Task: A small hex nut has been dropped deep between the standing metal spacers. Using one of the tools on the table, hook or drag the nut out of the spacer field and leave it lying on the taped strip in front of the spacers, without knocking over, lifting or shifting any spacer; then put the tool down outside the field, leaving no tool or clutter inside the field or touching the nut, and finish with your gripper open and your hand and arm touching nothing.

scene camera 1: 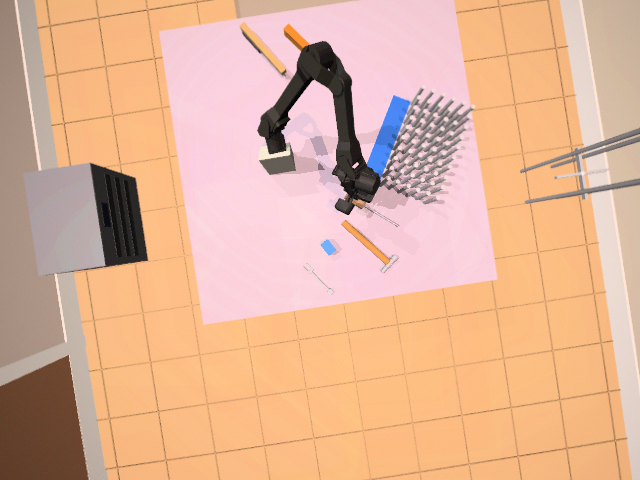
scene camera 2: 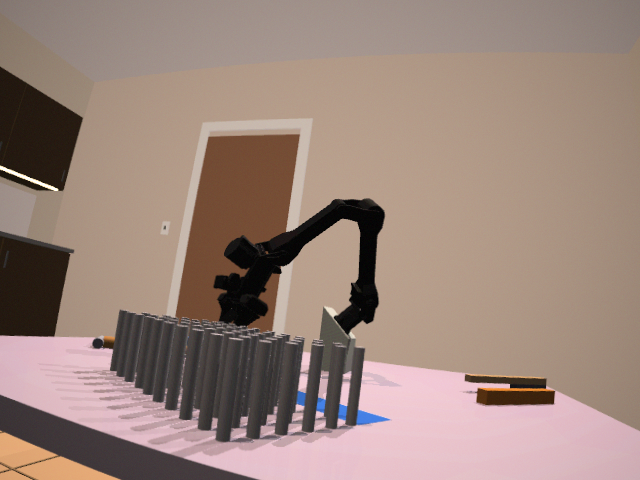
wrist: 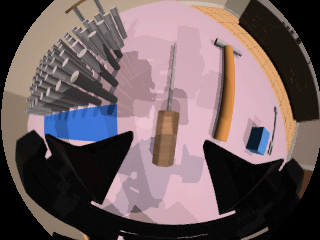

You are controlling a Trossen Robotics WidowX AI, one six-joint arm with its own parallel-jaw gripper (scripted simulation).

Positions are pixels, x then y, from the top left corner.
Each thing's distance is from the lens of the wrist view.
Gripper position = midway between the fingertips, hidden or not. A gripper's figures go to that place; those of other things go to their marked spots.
my gripper [wrist: 169, 139]: 0.10 m
thin metal hook tool [wrist: 164, 147]: 0.14 m
